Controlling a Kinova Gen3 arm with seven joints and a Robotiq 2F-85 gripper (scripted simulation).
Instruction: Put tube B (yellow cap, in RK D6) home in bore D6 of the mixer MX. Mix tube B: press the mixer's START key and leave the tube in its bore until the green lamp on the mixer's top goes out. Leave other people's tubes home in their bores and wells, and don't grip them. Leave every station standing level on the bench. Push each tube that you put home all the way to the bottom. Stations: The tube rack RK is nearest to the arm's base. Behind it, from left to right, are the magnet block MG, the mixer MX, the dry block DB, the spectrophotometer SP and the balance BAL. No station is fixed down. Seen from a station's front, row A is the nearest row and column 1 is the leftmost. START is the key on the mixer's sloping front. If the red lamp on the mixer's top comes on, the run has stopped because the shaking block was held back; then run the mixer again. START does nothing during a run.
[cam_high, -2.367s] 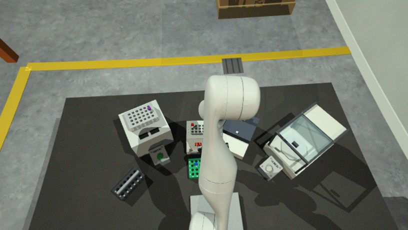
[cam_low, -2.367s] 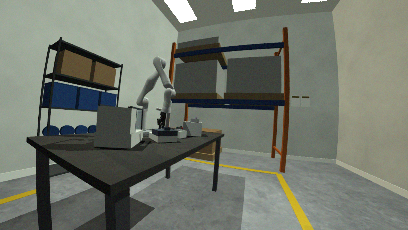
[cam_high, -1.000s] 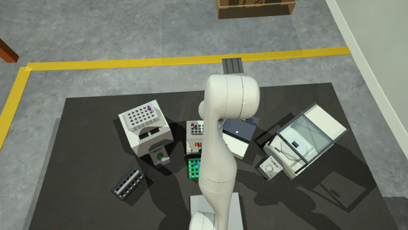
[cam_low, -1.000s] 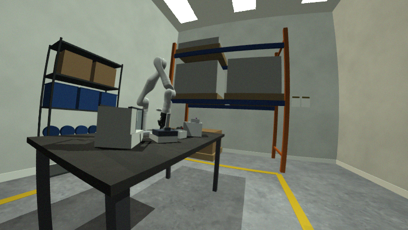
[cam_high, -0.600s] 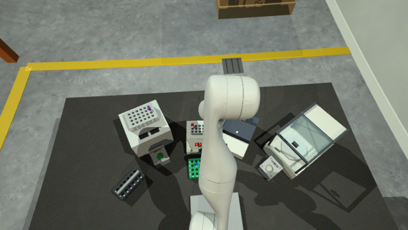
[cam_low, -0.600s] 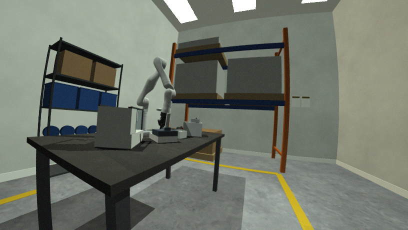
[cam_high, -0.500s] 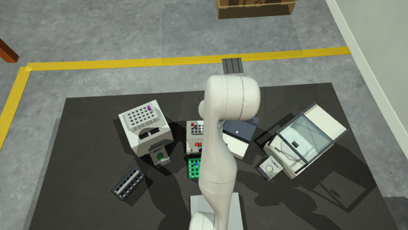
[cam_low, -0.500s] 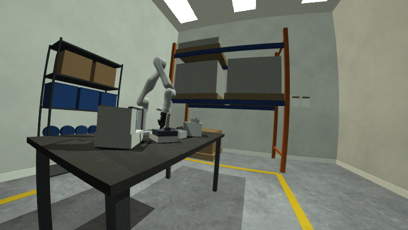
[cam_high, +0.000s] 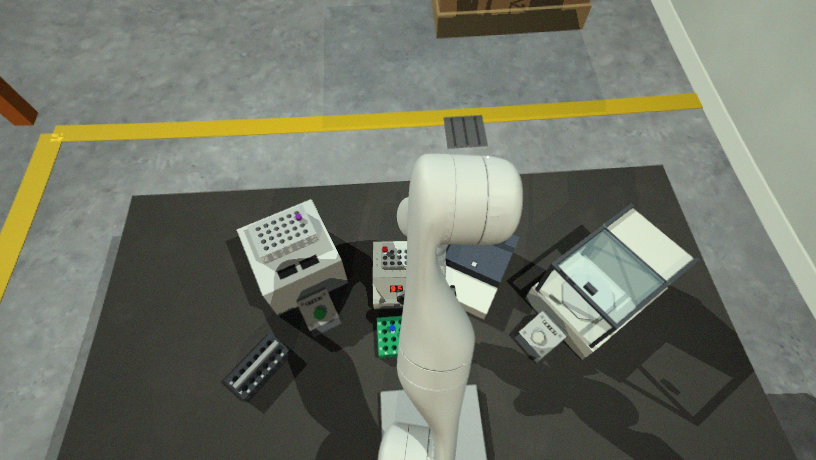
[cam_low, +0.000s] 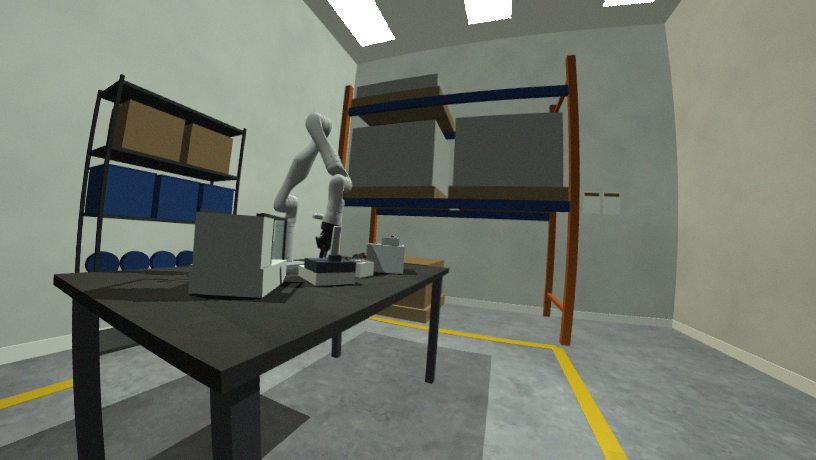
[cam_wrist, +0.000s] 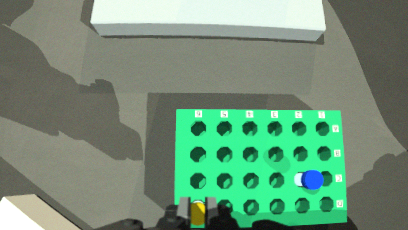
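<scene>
My gripper is now 60 mm above the green tube rack RK, 50 mm to the right of it and 30 mm past it. Also, from my hand: tube B: 40 mm below; then blue-capped tube: 80 mm to the left, 50 mm below, 20 mm behind; then dry block DB: 120 mm ahead, 50 mm to the left, 50 mm below.
</scene>
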